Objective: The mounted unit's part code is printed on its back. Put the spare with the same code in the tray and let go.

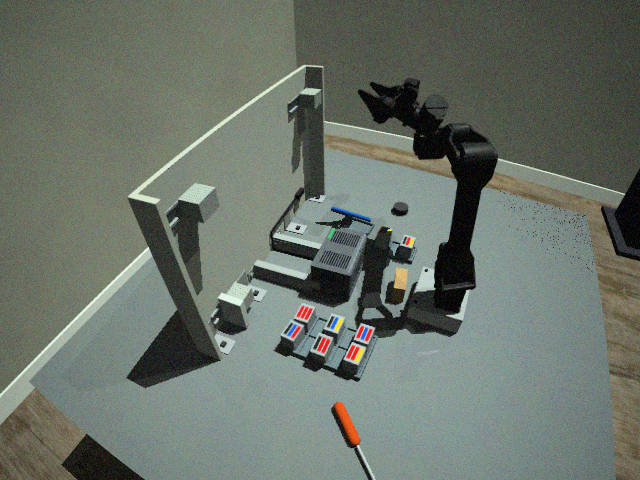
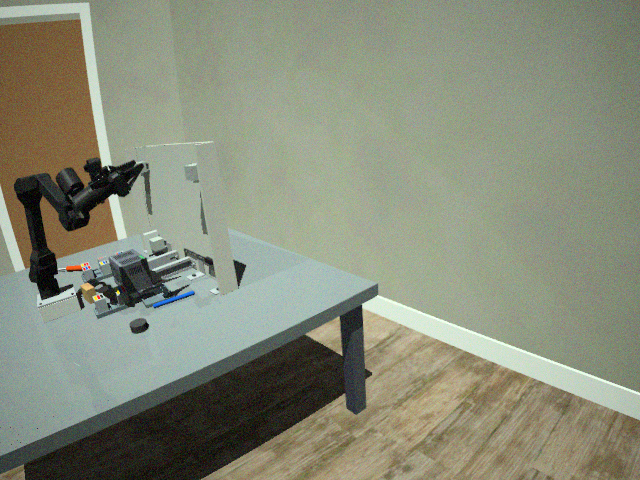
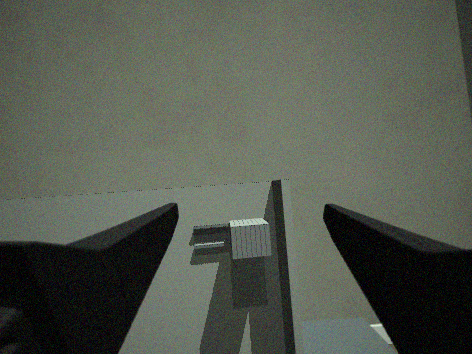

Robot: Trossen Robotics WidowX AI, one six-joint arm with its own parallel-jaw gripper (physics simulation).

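Seen in the pictures: gripper, fingertip midpoint: [image 1: 364, 86] [image 2: 138, 162] [image 3: 250, 210]; arm's base, link origin: [image 1: 448, 299] [image 2: 49, 294].
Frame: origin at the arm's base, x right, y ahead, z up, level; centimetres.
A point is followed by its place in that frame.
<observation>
My gripper [image 1: 365, 87] @[y 32.5, x 30.6, z 37.4 cm] [image 2: 139, 164] @[y 32.5, x 30.6, z 37.4 cm] [image 3: 250, 210] @[y 32.5, x 30.6, z 37.4 cm] is open and empty, high above the table, pointing at the upright panel. A dark grey vented unit [image 1: 338, 255] @[y 29.0, x 1.1, z 4.4 cm] [image 2: 129, 266] @[y 27.7, x 11.5, z 3.8 cm] with a green mark sits at the end of pale rails; its back code is not readable. Several small spares with coloured stripes stand in a rack: one with red stripes [image 1: 305, 312] @[y 31.4, x -15.0, z -0.2 cm], one with blue and yellow [image 1: 334, 323] @[y 24.0, x -15.5, z -0.2 cm], one with red and yellow [image 1: 355, 354] @[y 17.0, x -21.6, z -0.2 cm]. Another striped spare [image 1: 407, 241] @[y 14.1, x 17.4, z -0.2 cm] [image 2: 99, 299] @[y 13.7, x 19.8, z -0.1 cm] stands right of the unit. A shallow grey tray [image 1: 371, 225] @[y 26.8, x 26.4, z -5.2 cm] is partly shadowed beside a blue bar [image 1: 351, 213] @[y 34.3, x 28.9, z -4.4 cm] [image 2: 174, 299] @[y 34.6, x 29.8, z -4.8 cm].
The upright panel's post [image 1: 178, 281] [image 2: 219, 222] @[y 50.7, x 38.1, z 16.4 cm] [image 3: 284, 260] @[y 48.3, x 37.0, z 27.7 cm] carries pale ribbed boxes [image 1: 199, 201] [image 2: 191, 172] @[y 46.4, x 33.9, z 31.8 cm] [image 3: 250, 240] @[y 46.3, x 32.0, z 31.6 cm]. A wooden block [image 1: 400, 283] @[y 12.6, x 1.7, z -0.5 cm] [image 2: 87, 291] @[y 12.1, x 7.0, z -1.0 cm], a dark puck [image 1: 399, 208] @[y 20.1, x 36.0, z -3.5 cm] [image 2: 138, 325] @[y 19.4, x 39.1, z -3.5 cm] and an orange-handled screwdriver [image 1: 346, 423] @[y 13.9, x -35.7, z -3.4 cm] [image 2: 77, 268] @[y 14.8, x -33.0, z -4.1 cm] are on the table.
</observation>
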